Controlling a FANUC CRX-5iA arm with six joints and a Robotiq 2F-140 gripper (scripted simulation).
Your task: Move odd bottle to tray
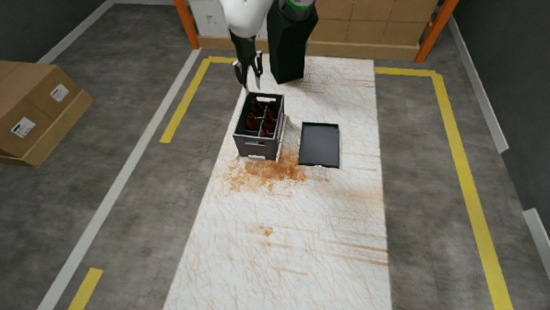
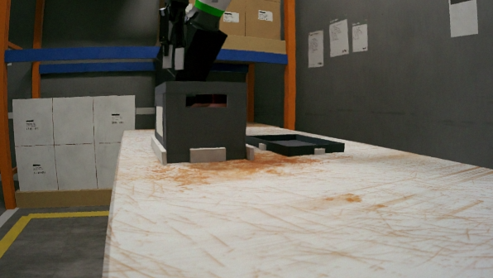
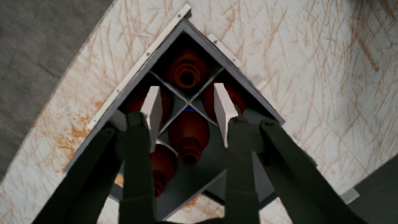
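The grey crate lies 8 cm ahead of my hand, 5 cm to the left of it and 17 cm below it. The rest, counted from my hand: dark tray (7 cm ahead, 34 cm to the left, 24 cm below).
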